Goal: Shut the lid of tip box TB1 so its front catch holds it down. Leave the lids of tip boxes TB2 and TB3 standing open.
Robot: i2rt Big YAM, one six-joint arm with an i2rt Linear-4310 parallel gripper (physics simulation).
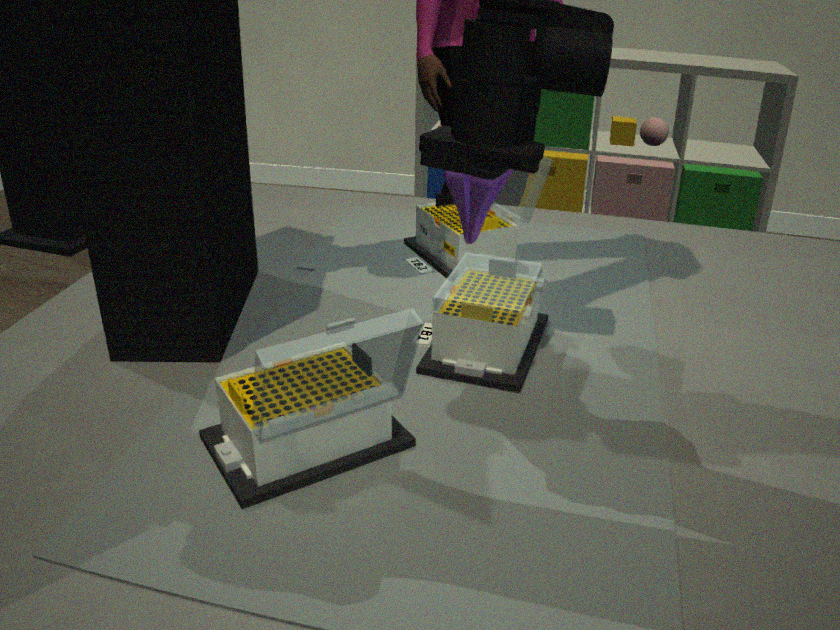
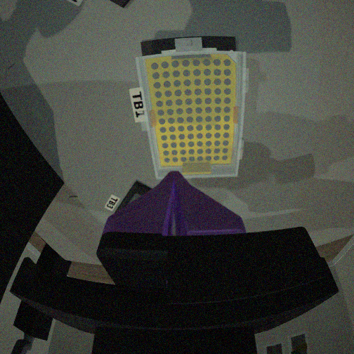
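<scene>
Tip box TB1, with a yellow tip rack, is in the middle. Its clear lid lies down over the rack; whether the catch holds it cannot be told. My gripper is shut and empty, its purple tips pointing down by TB1's far end; contact with the lid cannot be told. Tip box TB2 stands front left, its clear lid open and tilted. Tip box TB3 stands behind TB1, partly behind the gripper, its clear lid standing open.
A tall black block rises at the left of the grey table. A small TB1 label lies beside TB1, and a TB3 label beside TB3. A shelf unit with coloured bins is in the background.
</scene>
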